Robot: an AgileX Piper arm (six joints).
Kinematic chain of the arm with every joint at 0, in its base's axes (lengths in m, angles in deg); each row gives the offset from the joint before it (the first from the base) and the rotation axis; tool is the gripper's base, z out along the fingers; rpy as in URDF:
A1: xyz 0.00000 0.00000 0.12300 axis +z
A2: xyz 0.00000 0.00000 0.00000 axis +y
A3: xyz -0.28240 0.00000 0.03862 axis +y
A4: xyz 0.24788 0.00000 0.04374 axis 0.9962 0 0.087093
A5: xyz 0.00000 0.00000 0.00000 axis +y
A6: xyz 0.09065 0.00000 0.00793 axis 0.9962 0 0.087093
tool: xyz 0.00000 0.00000 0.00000 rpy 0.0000 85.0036 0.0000
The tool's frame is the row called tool.
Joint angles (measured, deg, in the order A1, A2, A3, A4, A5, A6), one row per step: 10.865 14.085 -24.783 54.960 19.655 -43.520; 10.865 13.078 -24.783 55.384 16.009 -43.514; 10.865 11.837 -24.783 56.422 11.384 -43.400; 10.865 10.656 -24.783 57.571 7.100 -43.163; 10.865 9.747 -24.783 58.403 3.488 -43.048; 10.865 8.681 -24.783 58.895 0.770 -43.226; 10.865 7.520 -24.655 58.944 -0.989 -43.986; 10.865 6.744 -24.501 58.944 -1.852 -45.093; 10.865 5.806 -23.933 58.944 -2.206 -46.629; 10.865 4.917 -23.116 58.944 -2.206 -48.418
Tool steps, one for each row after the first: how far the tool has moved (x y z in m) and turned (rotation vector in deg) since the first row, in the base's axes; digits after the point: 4 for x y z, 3 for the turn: -0.0019 -0.0049 0.0047 1.807 -2.797 -2.755; -0.0049 -0.0112 0.0105 4.725 -6.099 -6.103; -0.0084 -0.0175 0.0155 7.795 -9.015 -9.132; -0.0115 -0.0229 0.0194 10.199 -11.401 -11.733; -0.0155 -0.0274 0.0223 11.781 -13.655 -13.749; -0.0197 -0.0307 0.0237 12.086 -15.713 -15.242; -0.0224 -0.0324 0.0239 11.579 -17.057 -16.159; -0.0245 -0.0333 0.0216 10.405 -18.044 -16.803; -0.0257 -0.0335 0.0177 8.767 -18.659 -17.244
